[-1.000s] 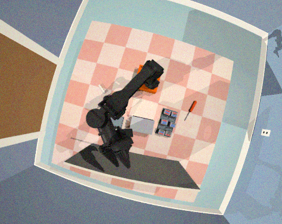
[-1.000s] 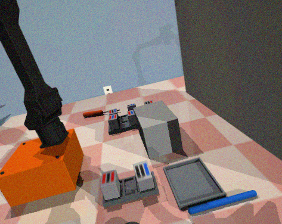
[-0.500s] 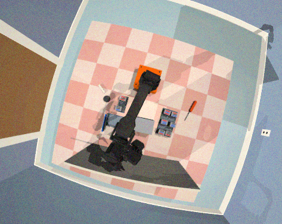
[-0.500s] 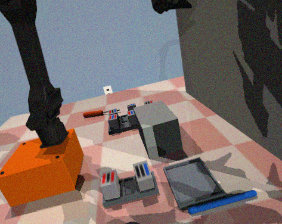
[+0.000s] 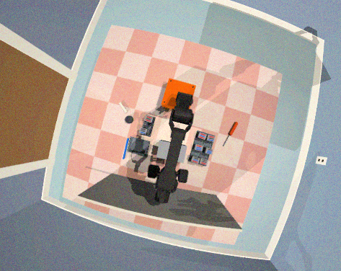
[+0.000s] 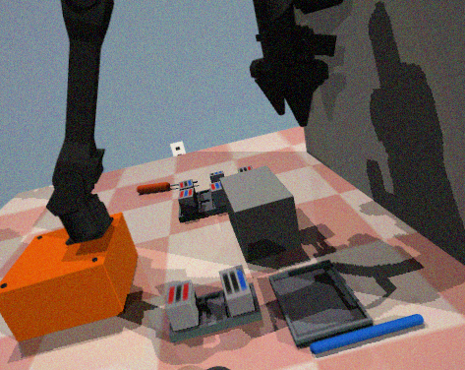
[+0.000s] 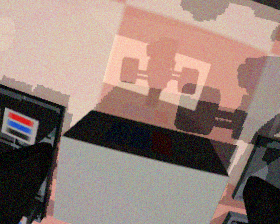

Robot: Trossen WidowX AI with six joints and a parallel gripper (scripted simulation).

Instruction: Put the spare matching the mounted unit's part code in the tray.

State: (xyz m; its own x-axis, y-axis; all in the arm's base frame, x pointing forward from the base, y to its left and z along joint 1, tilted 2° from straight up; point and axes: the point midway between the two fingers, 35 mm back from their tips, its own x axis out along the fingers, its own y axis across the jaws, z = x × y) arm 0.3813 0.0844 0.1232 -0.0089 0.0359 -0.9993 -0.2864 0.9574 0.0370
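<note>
My gripper tip is now 18 cm past the spare, 12 cm to the right of it and 16 cm above it. Round my gripper tip: blue pen: 3 cm ahead, 29 cm to the right, 19 cm below; mounted unit: 9 cm behind, 1 cm to the right, 15 cm below; grey tray: 2 cm behind, 22 cm to the right, 20 cm below.
</note>
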